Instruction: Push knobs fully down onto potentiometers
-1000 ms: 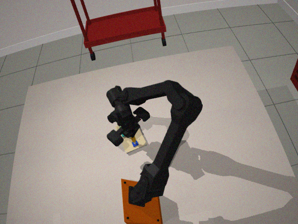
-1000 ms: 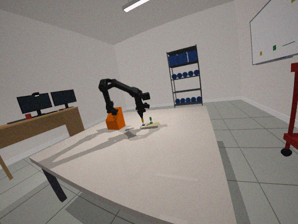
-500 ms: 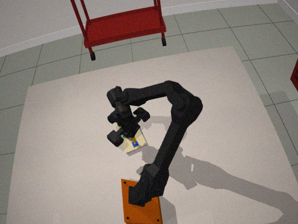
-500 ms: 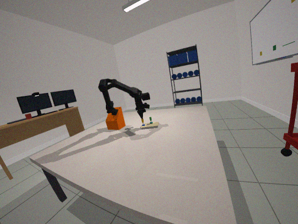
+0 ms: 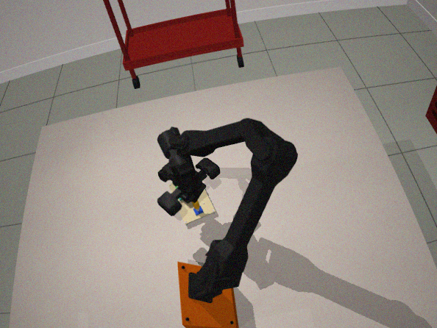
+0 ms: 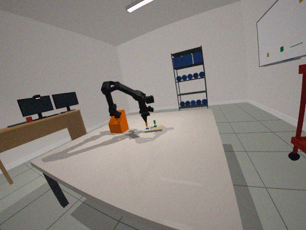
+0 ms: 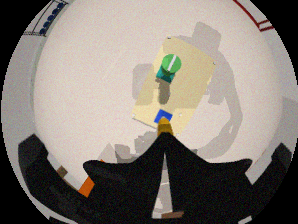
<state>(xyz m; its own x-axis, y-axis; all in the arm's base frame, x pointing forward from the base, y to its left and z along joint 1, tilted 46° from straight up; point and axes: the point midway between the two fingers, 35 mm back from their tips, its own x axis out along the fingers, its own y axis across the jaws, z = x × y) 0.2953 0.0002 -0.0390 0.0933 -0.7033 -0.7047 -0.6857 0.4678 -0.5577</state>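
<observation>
Right now my gripper tip is 6 cm short of the green knob, 5 cm to the right of it and 1 cm above it. Also, from my gripper tip: orange knob (2 cm below).
</observation>
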